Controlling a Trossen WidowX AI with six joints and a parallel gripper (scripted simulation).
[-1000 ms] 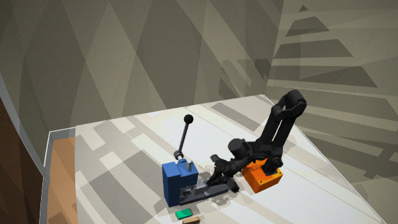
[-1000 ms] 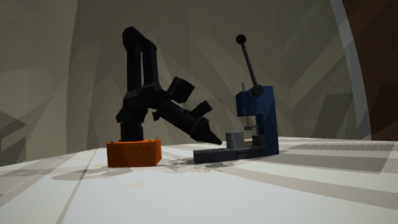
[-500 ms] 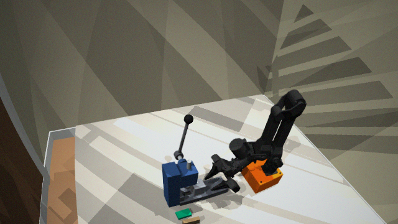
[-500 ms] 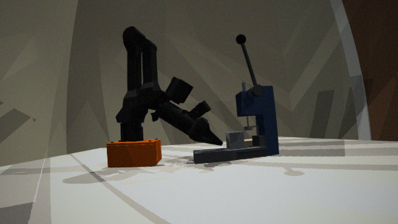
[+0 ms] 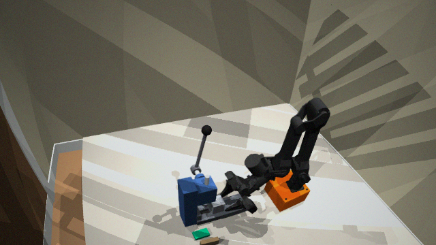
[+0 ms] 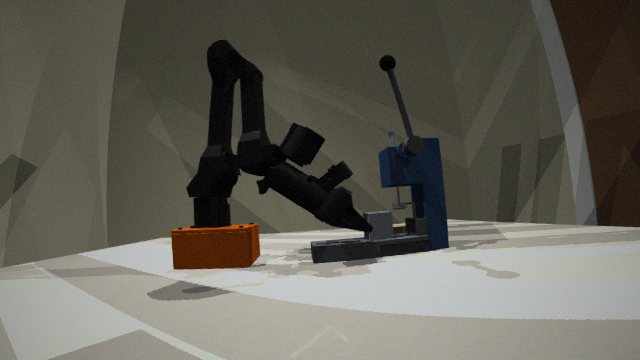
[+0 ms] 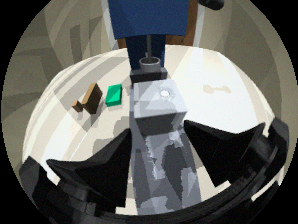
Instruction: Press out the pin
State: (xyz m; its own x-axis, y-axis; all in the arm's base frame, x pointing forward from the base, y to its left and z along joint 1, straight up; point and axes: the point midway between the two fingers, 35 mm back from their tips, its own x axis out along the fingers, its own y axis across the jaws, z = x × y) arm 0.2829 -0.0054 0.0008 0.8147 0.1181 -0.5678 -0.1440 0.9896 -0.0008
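Right now the round pin is 2 cm ahead of my gripper tip, 2 cm above it and 1 cm to the right of it. The rest, counted from my gripper tip: punch 10 cm above, 7 cm ahead, 1 cm to the left; then green tile 10 cm ahead, 9 cm to the left, 4 cm below; then tan piece 14 cm to the left, 8 cm ahead, 3 cm below.
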